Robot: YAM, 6 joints.
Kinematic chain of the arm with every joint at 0, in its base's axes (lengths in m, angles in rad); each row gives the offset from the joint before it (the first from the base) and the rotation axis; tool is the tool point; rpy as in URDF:
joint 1: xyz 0 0 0.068 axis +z
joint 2: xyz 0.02 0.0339 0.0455 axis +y
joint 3: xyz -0.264 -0.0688 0 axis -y
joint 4: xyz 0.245 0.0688 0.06 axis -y
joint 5: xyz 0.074 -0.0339 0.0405 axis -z
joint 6: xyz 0.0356 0 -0.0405 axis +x
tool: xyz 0 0 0 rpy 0 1.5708 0
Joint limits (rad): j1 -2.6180..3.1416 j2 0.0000..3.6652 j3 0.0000..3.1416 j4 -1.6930..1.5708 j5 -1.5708..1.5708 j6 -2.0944..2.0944
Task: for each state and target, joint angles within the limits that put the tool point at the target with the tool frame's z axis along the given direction. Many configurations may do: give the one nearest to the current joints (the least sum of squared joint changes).
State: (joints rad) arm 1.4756 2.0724 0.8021 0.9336 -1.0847 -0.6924
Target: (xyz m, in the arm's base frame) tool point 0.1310 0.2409 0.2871 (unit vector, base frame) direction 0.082 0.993 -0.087
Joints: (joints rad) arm 1.0136 1.1988 0.7102 0.3907 -0.4729 -0.6924
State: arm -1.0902 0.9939 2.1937 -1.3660 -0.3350 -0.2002
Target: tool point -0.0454 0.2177 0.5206 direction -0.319 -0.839 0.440
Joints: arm -1.4342 0.4912 2.2370 -1.2363 0.4450 -0.2002
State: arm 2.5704 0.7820 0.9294 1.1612 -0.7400 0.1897
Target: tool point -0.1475 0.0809 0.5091 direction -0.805 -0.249 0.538
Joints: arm 2.4946 0.9646 1.1533 0.6411 -0.7533 0.1897
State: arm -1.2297 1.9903 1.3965 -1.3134 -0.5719 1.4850
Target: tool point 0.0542 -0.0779 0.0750 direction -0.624 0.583 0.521
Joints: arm -0.9118 2.5299 0.5258 -1.6911 0.1367 1.4850
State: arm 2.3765 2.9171 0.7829 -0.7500 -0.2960 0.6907
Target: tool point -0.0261 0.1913 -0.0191 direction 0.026 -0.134 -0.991
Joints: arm 1.7078 2.1309 0.5104 -0.0869 0.0075 0.6907
